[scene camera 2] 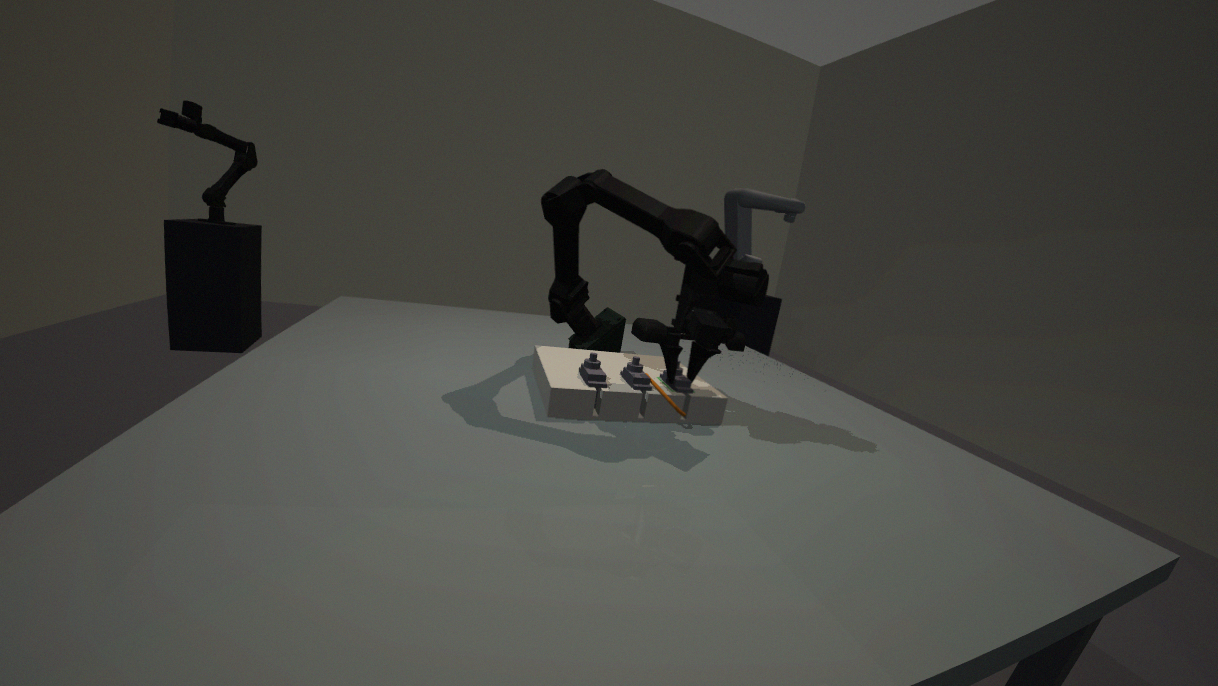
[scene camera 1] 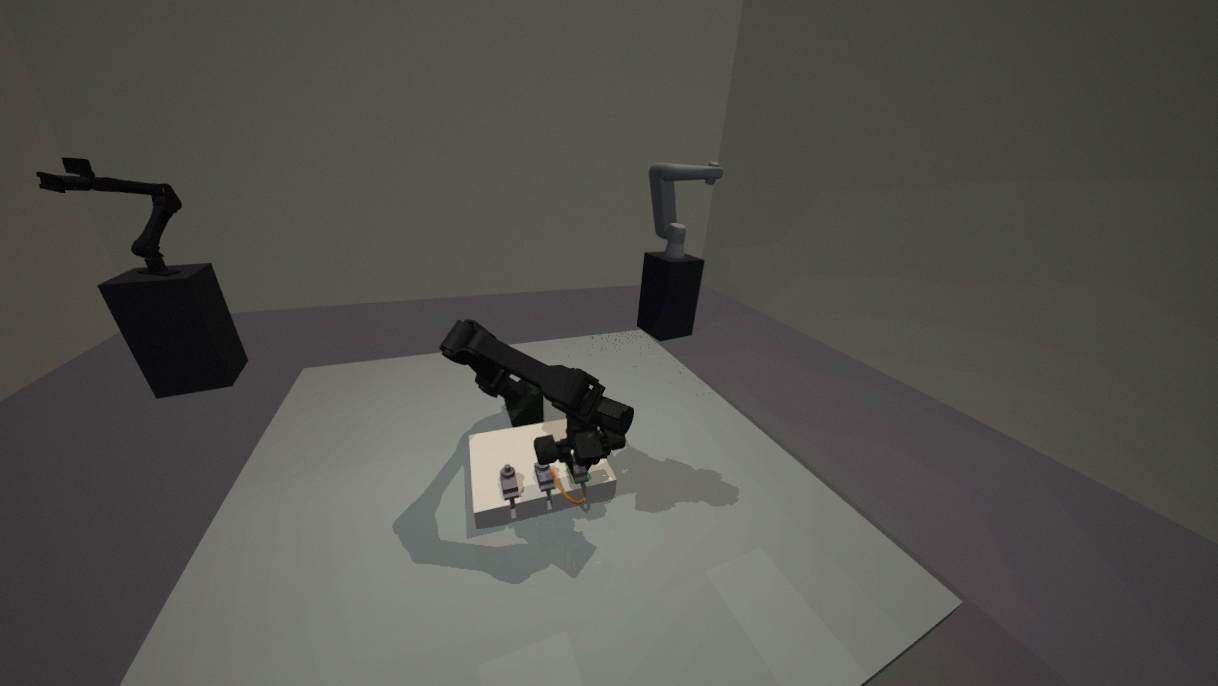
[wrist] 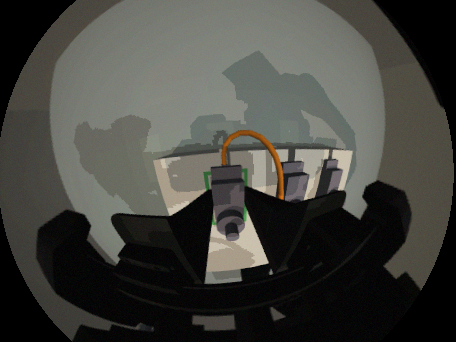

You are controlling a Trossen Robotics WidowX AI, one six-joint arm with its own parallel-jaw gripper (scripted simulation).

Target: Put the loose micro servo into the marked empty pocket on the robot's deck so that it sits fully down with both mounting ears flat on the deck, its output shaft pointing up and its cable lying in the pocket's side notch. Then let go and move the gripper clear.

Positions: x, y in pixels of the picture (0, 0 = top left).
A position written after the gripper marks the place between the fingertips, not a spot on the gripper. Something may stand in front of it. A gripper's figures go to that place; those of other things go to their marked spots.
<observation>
The gripper [wrist: 227, 192] is 10 cm from the lens. A grey micro servo [wrist: 228, 188]: 9 cm from the lens.
</observation>
